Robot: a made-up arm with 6 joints. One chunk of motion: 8 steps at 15 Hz.
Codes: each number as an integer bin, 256 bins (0 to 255) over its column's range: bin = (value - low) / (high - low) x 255, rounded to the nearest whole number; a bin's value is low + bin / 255 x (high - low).
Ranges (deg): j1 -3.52..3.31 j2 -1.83..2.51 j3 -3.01..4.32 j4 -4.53..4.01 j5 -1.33..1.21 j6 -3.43..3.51
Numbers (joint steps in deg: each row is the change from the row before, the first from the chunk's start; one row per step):
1: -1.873 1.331 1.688 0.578 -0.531 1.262
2: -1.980 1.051 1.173 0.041 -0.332 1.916
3: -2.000 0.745 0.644 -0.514 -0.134 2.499
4: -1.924 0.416 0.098 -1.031 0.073 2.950
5: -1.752 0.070 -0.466 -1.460 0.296 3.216
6: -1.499 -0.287 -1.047 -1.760 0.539 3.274
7: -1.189 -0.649 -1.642 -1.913 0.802 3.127
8: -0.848 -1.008 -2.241 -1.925 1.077 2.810
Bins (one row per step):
1: 61 186 163 153 80 172
2: 57 169 146 136 100 196
3: 57 151 127 120 120 218
4: 60 132 108 104 141 234
5: 66 112 89 92 163 244
6: 75 91 68 83 188 246
7: 87 69 48 78 214 241
8: 100 48 27 78 242 229

